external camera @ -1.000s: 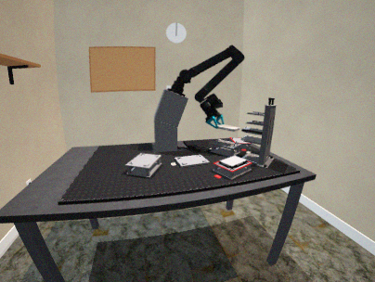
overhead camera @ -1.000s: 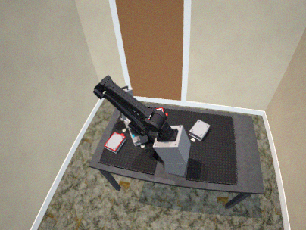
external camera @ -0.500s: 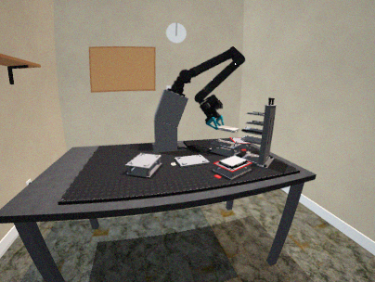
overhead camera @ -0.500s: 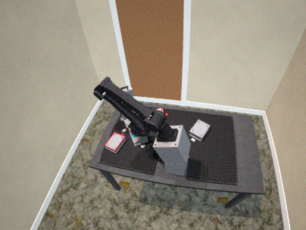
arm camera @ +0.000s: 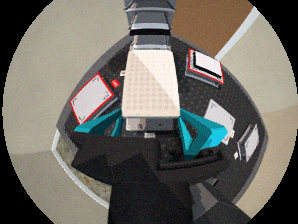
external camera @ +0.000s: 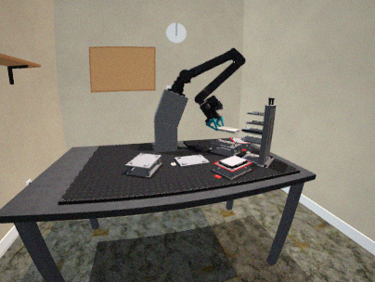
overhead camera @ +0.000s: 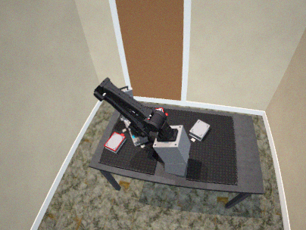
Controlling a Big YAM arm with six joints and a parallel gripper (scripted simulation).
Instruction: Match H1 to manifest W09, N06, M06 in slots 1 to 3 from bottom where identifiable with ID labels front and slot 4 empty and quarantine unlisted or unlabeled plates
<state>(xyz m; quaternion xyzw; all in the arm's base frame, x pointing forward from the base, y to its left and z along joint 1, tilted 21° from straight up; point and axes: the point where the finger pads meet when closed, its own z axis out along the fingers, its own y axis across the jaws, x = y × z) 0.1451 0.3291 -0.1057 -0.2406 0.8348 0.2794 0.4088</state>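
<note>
Right now my hand is 50 mm short of the white well plate and 40 mm to the right of it.
</note>
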